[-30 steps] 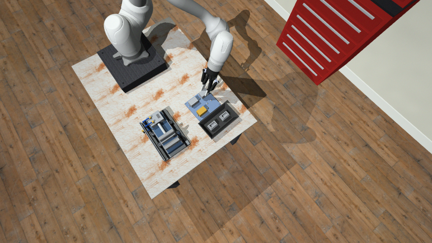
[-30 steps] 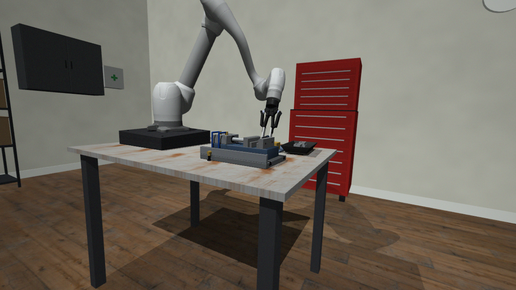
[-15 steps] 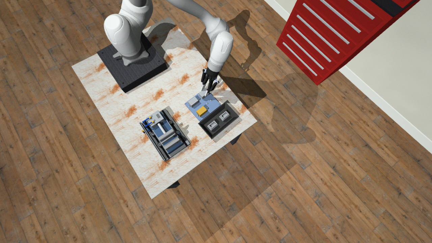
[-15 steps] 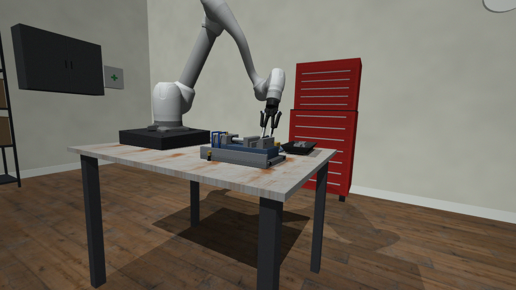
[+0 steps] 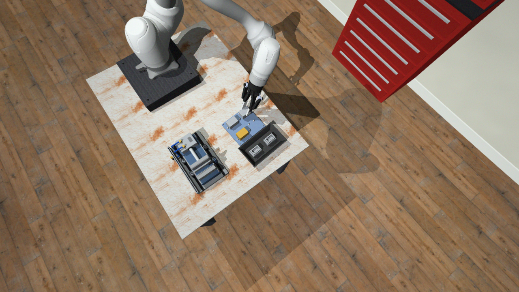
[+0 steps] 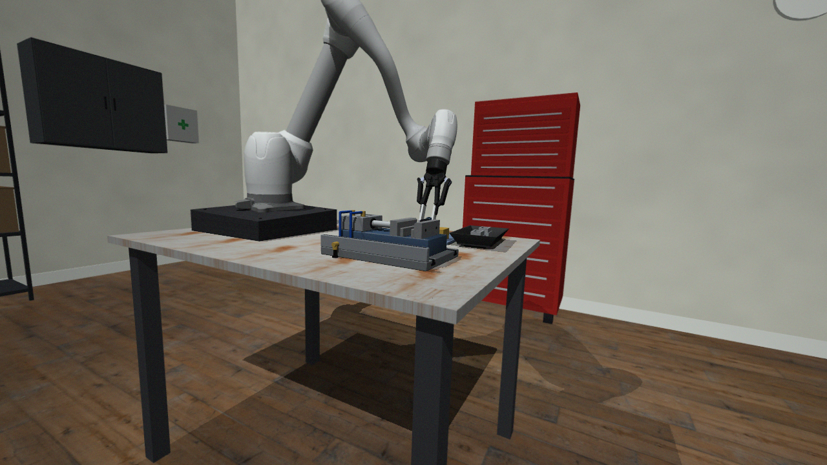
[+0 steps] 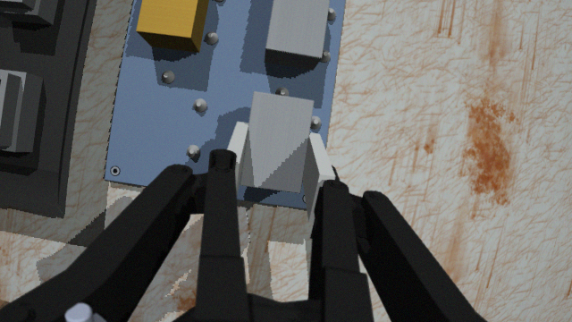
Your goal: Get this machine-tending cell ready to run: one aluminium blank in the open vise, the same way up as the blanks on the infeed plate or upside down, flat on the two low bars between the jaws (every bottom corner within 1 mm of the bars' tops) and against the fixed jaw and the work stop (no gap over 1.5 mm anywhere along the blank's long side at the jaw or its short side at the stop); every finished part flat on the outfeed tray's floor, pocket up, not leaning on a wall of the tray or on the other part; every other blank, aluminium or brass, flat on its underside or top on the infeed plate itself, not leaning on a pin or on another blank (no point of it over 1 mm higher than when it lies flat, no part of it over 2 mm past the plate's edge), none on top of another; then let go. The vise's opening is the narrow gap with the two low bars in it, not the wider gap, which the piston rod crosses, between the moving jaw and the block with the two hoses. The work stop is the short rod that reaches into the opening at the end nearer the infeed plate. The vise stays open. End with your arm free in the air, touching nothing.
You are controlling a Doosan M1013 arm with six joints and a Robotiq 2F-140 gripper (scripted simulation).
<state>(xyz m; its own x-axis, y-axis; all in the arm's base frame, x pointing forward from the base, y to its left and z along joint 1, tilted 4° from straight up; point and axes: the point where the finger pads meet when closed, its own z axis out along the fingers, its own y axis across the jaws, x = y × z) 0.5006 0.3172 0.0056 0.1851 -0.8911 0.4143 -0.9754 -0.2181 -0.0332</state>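
The aluminium blank is 10 mm to the right of my hand and 40 mm below it. The rest, counted from my hand: work stop: 200 mm ahead, 300 mm to the right, 10 mm above; then brass blank: 110 mm ahead, 90 mm to the right, 50 mm below; then infeed plate: 60 mm ahead, 50 mm to the right, 70 mm below.
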